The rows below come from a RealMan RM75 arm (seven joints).
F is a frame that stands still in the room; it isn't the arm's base.
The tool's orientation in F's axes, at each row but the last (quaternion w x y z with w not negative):
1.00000 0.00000 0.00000 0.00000
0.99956 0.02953 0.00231 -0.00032
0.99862 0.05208 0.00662 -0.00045
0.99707 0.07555 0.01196 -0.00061
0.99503 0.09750 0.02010 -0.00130
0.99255 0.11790 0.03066 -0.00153
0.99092 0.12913 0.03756 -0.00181
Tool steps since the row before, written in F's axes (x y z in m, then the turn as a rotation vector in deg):
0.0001 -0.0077 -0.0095 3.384 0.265 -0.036
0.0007 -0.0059 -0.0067 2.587 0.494 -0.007
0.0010 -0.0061 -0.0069 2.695 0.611 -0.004
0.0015 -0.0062 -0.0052 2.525 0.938 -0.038
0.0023 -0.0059 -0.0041 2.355 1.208 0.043
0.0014 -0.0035 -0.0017 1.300 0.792 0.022
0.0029 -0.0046 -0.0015 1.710 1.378 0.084
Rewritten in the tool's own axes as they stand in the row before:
0.0001 -0.0077 -0.0095 3.384 0.265 -0.036
0.0007 -0.0063 -0.0063 2.587 0.495 -0.024
0.0011 -0.0068 -0.0062 2.695 0.612 -0.032
0.0016 -0.0069 -0.0042 2.526 0.929 -0.119
0.0025 -0.0066 -0.0028 2.353 1.209 -0.099
0.0015 -0.0038 -0.0007 1.300 0.788 -0.085
0.0030 -0.0048 -0.0001 1.707 1.376 -0.145

